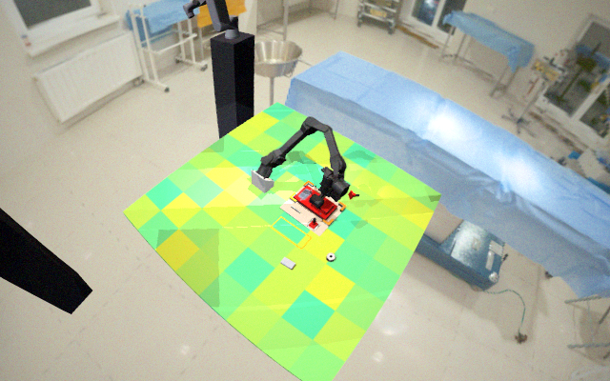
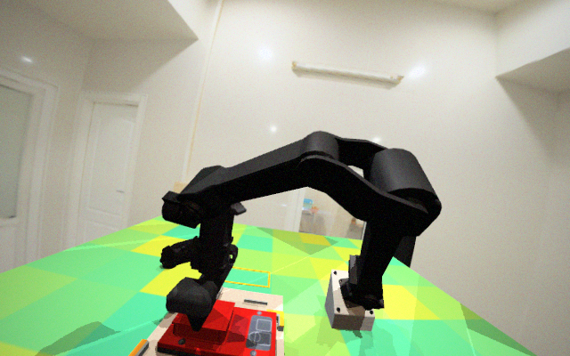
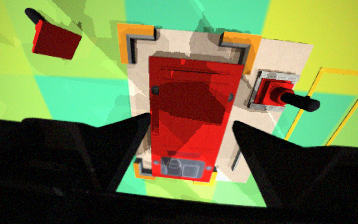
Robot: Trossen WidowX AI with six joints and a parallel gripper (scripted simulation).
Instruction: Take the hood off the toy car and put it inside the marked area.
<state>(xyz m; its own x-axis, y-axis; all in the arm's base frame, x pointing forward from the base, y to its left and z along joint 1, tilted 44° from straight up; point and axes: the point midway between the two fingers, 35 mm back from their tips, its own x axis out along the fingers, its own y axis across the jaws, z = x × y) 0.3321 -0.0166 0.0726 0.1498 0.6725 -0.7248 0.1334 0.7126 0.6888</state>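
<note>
My gripper tip is now 1 cm above the red hood. The rest, counted from my gripper tip: small wheel 22 cm to the right, 17 cm ahead, 4 cm below.
</note>
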